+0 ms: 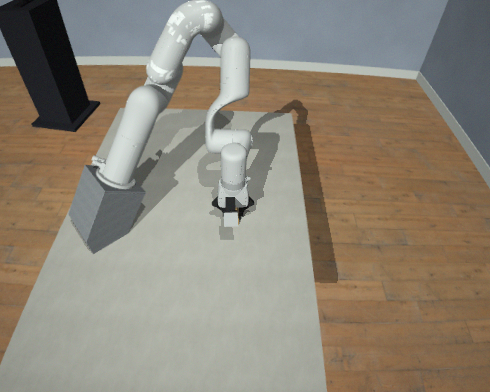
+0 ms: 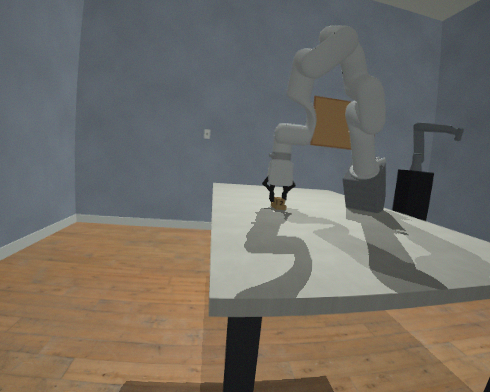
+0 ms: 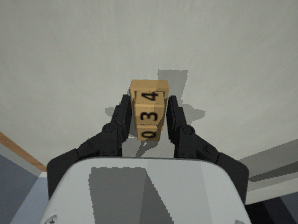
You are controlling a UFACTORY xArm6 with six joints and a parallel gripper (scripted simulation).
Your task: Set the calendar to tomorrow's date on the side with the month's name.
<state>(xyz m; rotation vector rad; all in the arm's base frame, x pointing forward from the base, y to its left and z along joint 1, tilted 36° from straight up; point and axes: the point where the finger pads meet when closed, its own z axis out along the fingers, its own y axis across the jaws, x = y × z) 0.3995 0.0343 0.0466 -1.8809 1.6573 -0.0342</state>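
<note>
My gripper is now 2 cm above the wooden digit cube. The rest, counted from my hand: wooden calendar tray 3 cm below, 2 cm to the left.
</note>
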